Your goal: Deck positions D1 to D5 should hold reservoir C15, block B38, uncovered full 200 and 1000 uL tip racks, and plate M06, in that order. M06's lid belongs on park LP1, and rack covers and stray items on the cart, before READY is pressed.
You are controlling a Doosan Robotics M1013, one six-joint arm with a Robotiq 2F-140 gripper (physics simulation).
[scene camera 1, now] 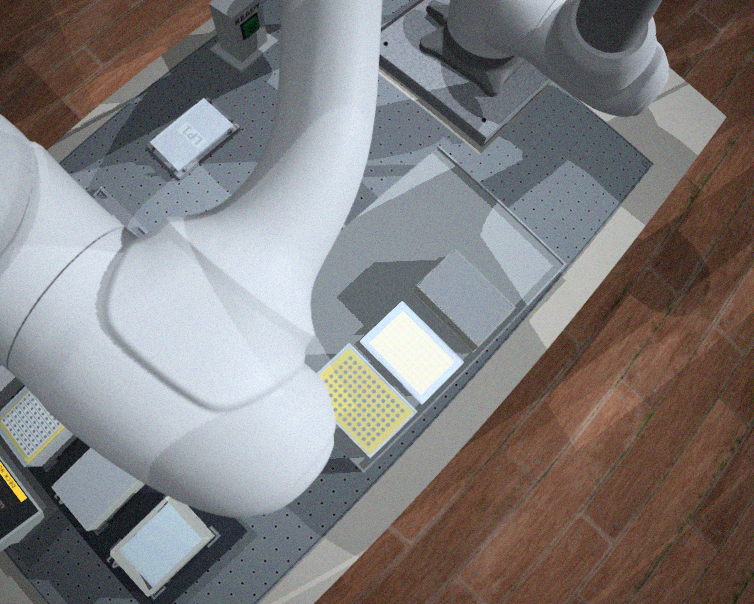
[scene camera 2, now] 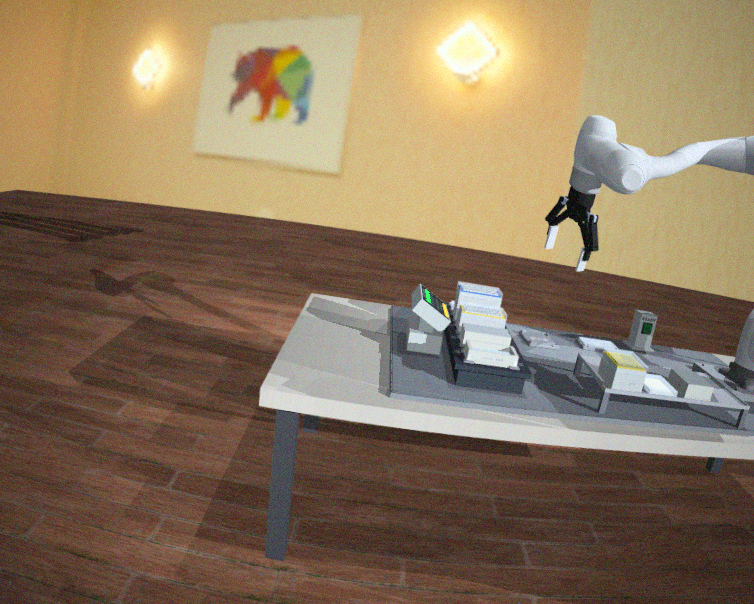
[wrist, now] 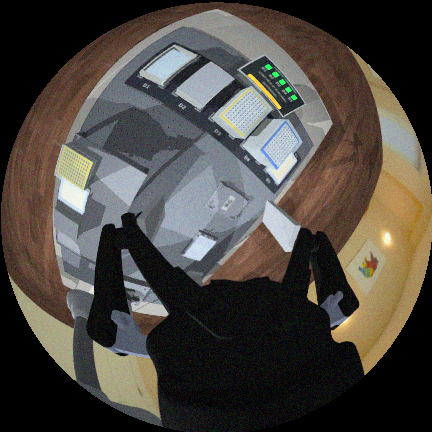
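Scene:
Cart tray [scene camera 1: 376, 261], same spot as [scene camera 2: 657, 373]. My gripper, visible in the wrist view and scene camera 2: [wrist: 109, 323] and [scene camera 2: 589, 218], same spot.

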